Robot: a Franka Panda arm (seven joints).
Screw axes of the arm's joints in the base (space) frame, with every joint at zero. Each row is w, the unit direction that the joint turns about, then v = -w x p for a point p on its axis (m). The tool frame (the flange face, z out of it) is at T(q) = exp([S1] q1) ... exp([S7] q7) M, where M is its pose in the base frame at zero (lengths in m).
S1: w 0 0 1 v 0.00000 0.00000 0.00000
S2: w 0 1 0 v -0.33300 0.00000 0.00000
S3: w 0 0 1 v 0.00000 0.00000 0.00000
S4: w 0 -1 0 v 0.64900 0.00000 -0.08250
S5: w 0 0 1 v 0.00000 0.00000 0.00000
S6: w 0 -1 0 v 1.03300 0.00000 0.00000
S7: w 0 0 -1 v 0.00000 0.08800 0.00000
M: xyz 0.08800 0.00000 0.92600 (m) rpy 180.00 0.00 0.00 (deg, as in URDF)
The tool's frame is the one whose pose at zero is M.
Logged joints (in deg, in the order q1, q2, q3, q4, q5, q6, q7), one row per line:
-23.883, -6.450, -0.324, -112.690, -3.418, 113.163, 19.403
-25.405, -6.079, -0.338, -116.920, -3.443, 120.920, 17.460
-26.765, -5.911, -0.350, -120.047, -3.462, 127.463, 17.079
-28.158, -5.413, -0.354, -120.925, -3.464, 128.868, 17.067
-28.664, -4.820, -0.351, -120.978, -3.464, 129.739, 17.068
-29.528, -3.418, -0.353, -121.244, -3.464, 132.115, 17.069
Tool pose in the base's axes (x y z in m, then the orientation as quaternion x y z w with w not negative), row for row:
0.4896, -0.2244, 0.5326, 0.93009, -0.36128, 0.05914, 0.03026
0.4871, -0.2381, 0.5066, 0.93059, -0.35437, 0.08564, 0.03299
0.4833, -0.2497, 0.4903, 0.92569, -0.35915, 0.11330, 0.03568
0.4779, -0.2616, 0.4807, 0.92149, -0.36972, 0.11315, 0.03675
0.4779, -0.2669, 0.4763, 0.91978, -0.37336, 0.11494, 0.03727
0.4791, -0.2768, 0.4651, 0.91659, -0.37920, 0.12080, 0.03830
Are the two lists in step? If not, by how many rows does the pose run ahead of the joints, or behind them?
They are in step.
